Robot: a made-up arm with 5 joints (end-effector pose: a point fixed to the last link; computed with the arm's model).
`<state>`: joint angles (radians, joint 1 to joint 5).
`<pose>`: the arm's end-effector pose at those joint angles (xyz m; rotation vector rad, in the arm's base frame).
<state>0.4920 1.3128 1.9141 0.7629 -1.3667</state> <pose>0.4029 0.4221 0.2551 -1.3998 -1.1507 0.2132</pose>
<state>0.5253 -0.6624 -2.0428 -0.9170 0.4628</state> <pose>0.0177 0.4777 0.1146 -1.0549 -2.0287 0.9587</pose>
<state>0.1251 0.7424 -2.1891 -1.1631 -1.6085</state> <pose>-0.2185 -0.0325 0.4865 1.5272 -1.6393 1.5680</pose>
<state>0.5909 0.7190 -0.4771 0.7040 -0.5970</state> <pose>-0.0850 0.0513 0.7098 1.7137 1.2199 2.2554</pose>
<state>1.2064 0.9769 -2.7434 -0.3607 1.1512</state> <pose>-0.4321 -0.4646 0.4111 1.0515 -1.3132 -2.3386</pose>
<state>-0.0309 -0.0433 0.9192 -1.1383 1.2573</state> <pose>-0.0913 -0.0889 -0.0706 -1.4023 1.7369 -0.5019</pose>
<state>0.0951 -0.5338 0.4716 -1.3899 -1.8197</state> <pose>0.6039 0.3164 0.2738 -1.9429 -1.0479 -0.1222</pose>
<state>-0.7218 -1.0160 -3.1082 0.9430 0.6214</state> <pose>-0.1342 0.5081 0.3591 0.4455 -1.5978 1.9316</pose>
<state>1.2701 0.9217 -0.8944 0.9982 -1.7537</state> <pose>-0.1957 0.4402 0.1558 0.7527 1.6859 0.1931</pose>
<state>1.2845 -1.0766 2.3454 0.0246 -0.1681</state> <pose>0.1887 -0.0563 0.2968 -0.8272 -0.1420 -0.3761</pose>
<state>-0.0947 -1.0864 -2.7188 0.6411 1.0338</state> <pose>-0.0713 0.4703 -0.0059 -0.4898 -1.3075 1.8581</pose>
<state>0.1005 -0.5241 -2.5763 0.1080 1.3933</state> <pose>0.1548 0.2009 -0.2424 -1.5587 -0.6799 1.8637</pose>
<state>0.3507 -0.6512 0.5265 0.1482 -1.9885</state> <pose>0.1139 -0.0742 0.7350 -1.7074 -1.0048 -1.9518</pose>
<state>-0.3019 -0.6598 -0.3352 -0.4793 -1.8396</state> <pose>0.5506 -0.0481 0.5068 -1.7739 -0.2548 -1.2884</pose>
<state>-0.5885 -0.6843 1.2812 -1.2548 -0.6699</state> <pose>0.6701 0.5271 0.5215 -1.1303 -1.0866 -0.4240</pose>
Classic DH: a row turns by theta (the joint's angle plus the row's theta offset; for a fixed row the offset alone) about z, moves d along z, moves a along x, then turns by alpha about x. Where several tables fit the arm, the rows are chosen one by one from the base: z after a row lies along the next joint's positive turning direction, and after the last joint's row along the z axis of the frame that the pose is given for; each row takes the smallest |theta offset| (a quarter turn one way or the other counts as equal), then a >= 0, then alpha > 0; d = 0 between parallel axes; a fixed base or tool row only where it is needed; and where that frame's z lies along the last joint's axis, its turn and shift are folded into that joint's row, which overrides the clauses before.
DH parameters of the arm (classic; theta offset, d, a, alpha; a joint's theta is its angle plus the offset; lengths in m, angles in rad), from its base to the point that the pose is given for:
base (fixed): 0.7602 0.7393 0.1489 -2.1659
joint 1: -1.0811 0.5055 -0.3119 0.9636
joint 2: 0.8101 -0.3582 -0.0088 1.4702
joint 3: -1.5699 0.0271 -0.0291 1.5615
joint 4: 1.4702 -0.043 0.019 1.5708
joint 5: 1.351 0.5181 0.4027 0.6048
tool (fixed): -0.0017 -0.4755 0 0

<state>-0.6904 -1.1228 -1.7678 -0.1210 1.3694</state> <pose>0.3219 0.8891 0.3744 -1.3098 -2.6683 0.3543</pose>
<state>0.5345 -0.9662 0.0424 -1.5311 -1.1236</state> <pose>0.1880 -0.2418 -0.0984 -1.8198 0.7215 -0.0249</pose>
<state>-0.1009 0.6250 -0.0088 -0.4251 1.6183</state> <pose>0.1446 0.1961 -0.2399 -0.1441 1.5271 -1.1498</pose>
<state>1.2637 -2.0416 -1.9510 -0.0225 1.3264</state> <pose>0.0583 0.1218 0.0697 -1.6428 -0.7754 0.7634</pose>
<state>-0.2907 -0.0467 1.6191 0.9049 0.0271</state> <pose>0.5804 0.5232 0.4238 0.0985 -0.4023 0.0180</pose>
